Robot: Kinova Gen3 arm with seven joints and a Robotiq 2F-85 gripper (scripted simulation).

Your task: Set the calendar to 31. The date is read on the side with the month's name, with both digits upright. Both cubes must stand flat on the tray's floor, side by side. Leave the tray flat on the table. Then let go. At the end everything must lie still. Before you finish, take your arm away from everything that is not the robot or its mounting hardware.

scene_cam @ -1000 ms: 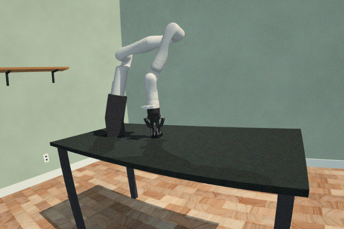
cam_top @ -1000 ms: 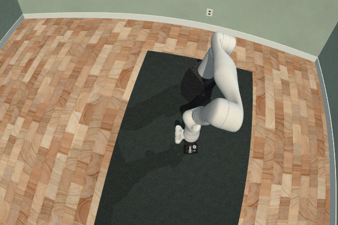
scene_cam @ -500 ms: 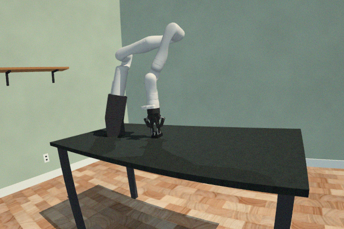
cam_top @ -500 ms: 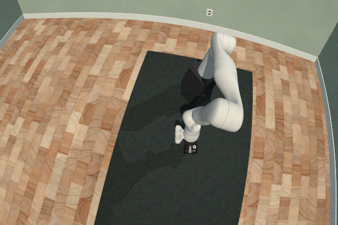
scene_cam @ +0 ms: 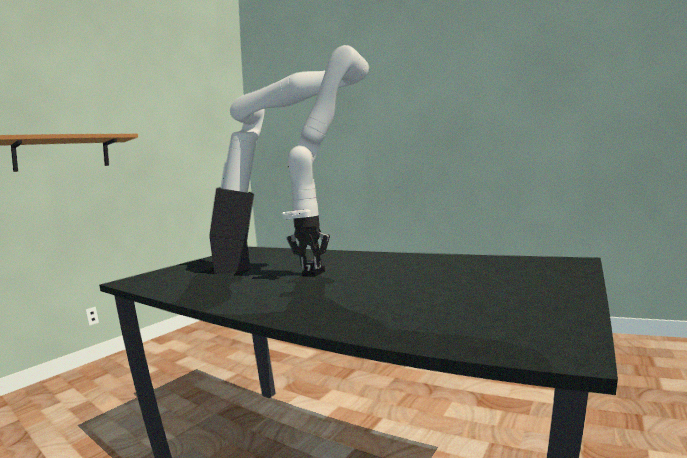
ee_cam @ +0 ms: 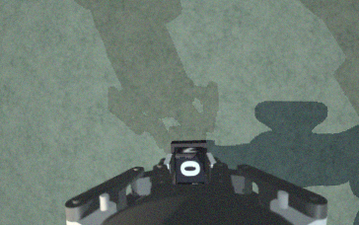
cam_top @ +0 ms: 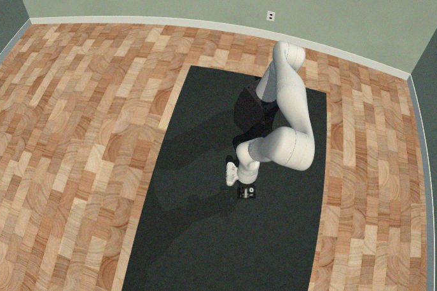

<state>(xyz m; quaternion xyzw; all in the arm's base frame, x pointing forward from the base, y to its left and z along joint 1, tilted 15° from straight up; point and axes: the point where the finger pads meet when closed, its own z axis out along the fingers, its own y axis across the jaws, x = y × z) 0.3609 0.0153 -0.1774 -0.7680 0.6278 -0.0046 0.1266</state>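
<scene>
Now: the black calendar tray 20 mm to the left of my hand and 30 mm below it.
</scene>
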